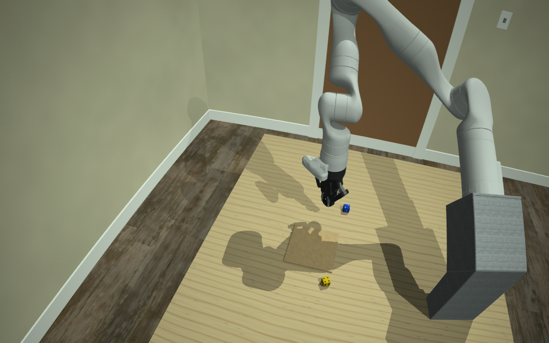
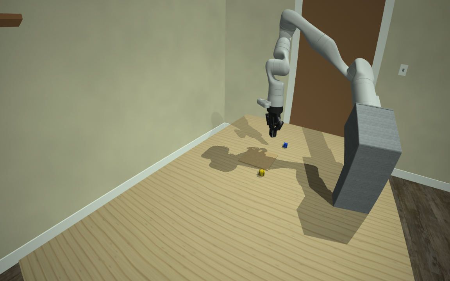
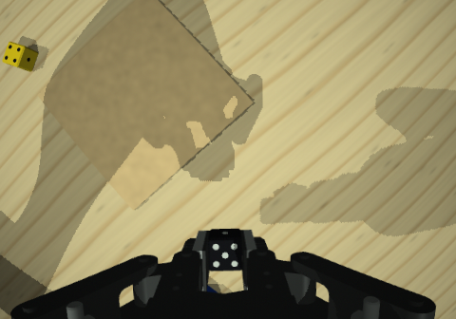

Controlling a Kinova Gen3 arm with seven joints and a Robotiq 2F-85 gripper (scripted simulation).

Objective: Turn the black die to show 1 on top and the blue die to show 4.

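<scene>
The blue die is 70 mm behind my hand, 40 mm to the right of it and 70 mm below it. From my hand the other things lie so: yellow die: 20 mm behind, 240 mm to the left, 70 mm below; then black die: 10 mm below; then tan mat: 30 mm ahead, 130 mm to the left, 80 mm below.
</scene>
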